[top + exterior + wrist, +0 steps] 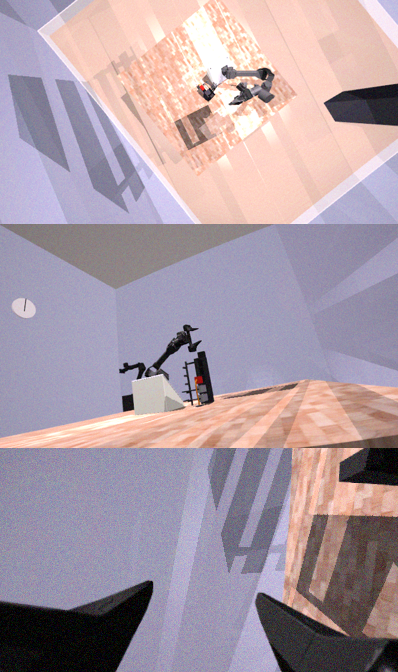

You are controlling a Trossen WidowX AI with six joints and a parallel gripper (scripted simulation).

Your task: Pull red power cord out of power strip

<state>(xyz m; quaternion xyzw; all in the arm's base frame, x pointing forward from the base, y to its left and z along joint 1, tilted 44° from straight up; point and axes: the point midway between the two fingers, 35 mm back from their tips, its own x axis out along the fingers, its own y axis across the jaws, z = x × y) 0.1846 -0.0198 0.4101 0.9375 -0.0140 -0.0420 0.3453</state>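
Right now the red plug is 29 cm below my gripper tip, 21 cm to the right of it and 5 cm ahead of it.
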